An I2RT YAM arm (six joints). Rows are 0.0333 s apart.
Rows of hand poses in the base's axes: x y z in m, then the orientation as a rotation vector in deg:
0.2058 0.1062 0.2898 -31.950 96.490 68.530
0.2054 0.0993 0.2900 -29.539 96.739 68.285
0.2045 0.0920 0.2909 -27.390 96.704 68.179
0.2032 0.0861 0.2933 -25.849 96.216 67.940
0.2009 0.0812 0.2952 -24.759 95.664 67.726
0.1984 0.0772 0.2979 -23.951 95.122 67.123
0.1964 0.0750 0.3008 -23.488 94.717 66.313
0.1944 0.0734 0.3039 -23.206 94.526 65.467
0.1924 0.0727 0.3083 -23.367 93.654 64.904
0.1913 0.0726 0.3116 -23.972 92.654 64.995
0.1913 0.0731 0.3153 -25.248 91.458 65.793
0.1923 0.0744 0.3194 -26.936 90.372 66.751
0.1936 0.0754 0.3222 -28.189 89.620 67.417
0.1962 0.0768 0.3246 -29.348 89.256 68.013
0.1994 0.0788 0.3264 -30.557 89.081 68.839
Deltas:
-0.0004 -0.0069 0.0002 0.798 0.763 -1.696
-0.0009 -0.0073 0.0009 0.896 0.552 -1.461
-0.0013 -0.0059 0.0024 0.798 -0.022 -1.189
-0.0023 -0.0049 0.0019 0.648 -0.190 -0.891
-0.0025 -0.0040 0.0027 0.324 -0.425 -0.944
-0.0020 -0.0022 0.0029 -0.003 -0.504 -0.835
-0.0020 -0.0016 0.0031 -0.210 -0.402 -0.717
-0.0020 -0.0007 0.0044 0.063 -0.971 -0.339
-0.0011 -0.0001 0.0033 0.252 -0.952 0.335
0.0000 0.0005 0.0037 0.388 -1.028 1.187
0.0010 0.0013 0.0041 0.212 -0.987 1.570
0.0013 0.0010 0.0028 0.104 -0.697 1.150
0.0026 0.0014 0.0024 -0.087 -0.386 1.081
0.0032 0.0020 0.0018 -0.106 -0.148 1.273

